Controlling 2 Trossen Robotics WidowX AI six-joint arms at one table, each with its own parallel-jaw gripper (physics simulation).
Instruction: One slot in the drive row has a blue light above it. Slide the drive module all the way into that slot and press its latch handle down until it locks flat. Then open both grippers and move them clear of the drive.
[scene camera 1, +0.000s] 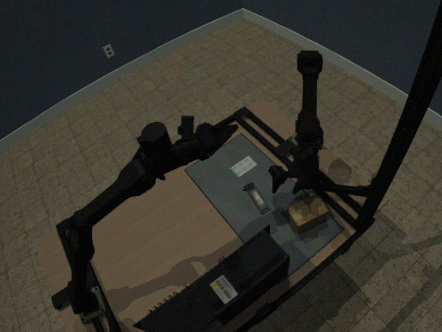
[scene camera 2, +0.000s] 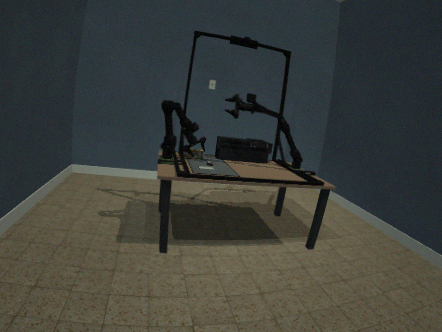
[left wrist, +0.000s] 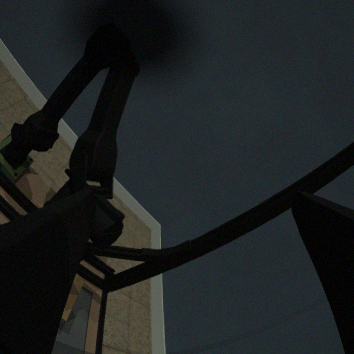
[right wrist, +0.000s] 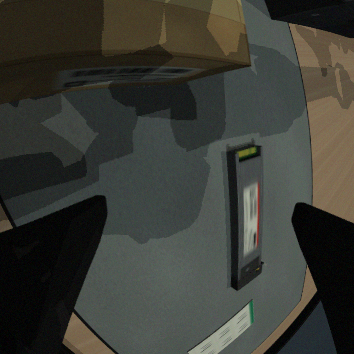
My left gripper (scene camera 1: 234, 130) is open and holds nothing. I also see my right gripper (scene camera 1: 283, 193), a drive module (right wrist: 244, 167) and a grey mat (scene camera 1: 222, 188).
My left gripper is seen too in the left wrist view (left wrist: 198, 201). My right gripper shows as well in the right wrist view (right wrist: 204, 209). The grey mat also shows in the right wrist view (right wrist: 162, 269). The left wrist view misses the drive module: it is out of frame.
